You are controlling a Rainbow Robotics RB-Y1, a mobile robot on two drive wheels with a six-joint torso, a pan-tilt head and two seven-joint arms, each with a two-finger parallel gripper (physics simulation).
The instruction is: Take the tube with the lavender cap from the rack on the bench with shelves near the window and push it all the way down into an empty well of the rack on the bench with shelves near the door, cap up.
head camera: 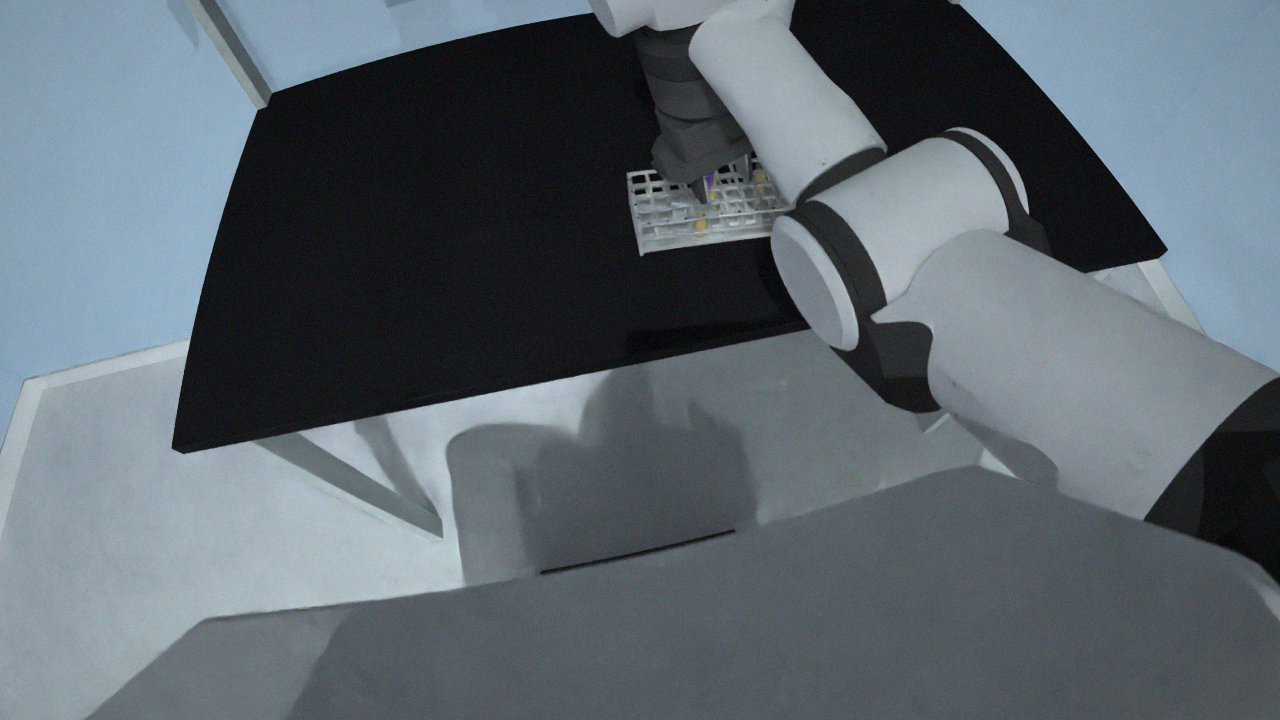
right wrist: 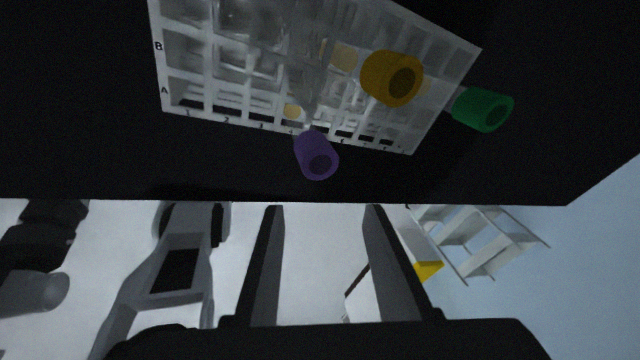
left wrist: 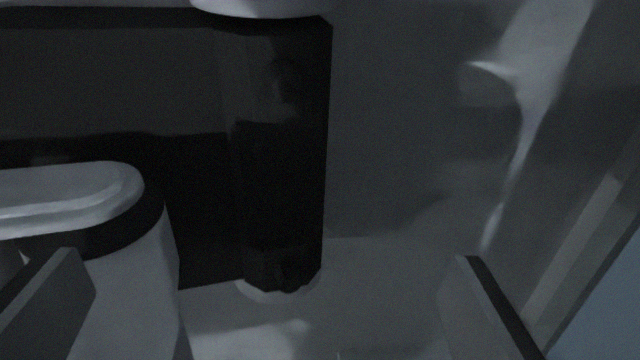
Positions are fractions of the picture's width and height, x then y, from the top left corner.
I see my left gripper (left wrist: 0.43, 0.76), my right gripper (right wrist: 0.51, 0.60), a white tube rack (head camera: 0.52, 0.31) and a bench with shelves (head camera: 0.35, 0.31).
The bench with shelves shows as well in the right wrist view (right wrist: 0.14, 0.35). The left wrist view does not show the white tube rack: it is out of frame.
